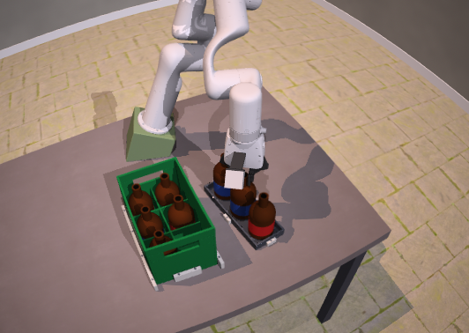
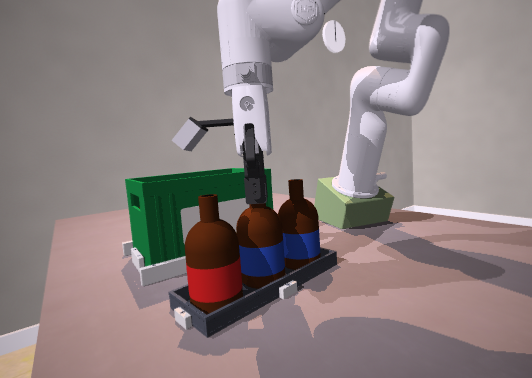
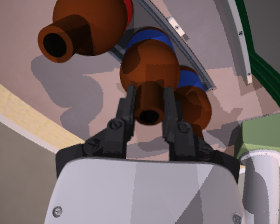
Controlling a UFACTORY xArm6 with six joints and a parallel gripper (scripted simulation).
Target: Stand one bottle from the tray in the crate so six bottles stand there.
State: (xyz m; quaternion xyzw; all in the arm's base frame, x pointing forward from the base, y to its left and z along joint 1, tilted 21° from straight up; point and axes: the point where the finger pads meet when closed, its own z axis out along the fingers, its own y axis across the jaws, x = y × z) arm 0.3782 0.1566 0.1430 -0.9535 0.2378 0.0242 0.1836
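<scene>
The dark tray is 140 mm below my hand. Round my hand: green crate (40 mm ahead, 230 mm to the right, 70 mm below).
</scene>
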